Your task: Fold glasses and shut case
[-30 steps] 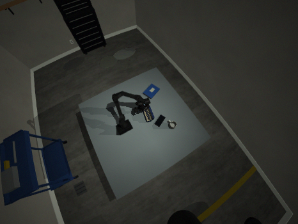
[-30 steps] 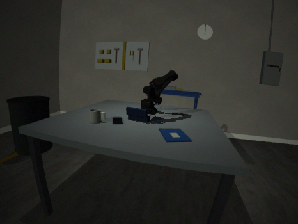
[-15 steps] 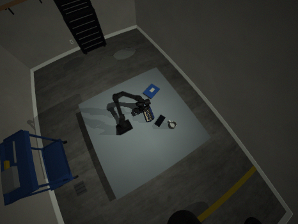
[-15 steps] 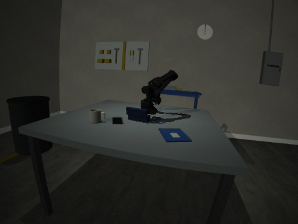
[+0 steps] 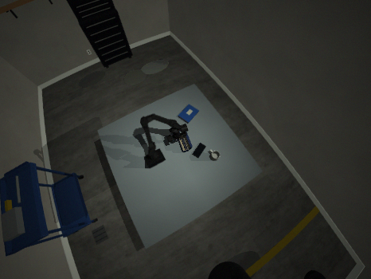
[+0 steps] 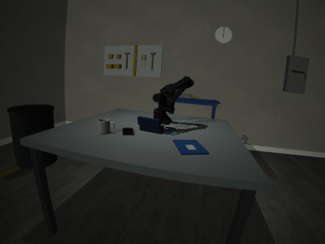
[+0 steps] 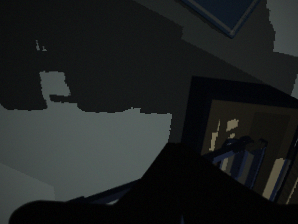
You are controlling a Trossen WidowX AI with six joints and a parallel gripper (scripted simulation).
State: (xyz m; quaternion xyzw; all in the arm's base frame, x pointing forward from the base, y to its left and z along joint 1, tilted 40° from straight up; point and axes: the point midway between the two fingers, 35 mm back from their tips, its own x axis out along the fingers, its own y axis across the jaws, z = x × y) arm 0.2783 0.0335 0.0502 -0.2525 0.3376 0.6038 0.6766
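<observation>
Right now the blue glasses case is 5 cm ahead of my hand, 7 cm to the right of it and 4 cm below it. Round my hand: blue card (4 cm ahead, 9 cm to the left, 9 cm below); white mug (22 cm ahead, 34 cm to the right, 5 cm below).
</observation>
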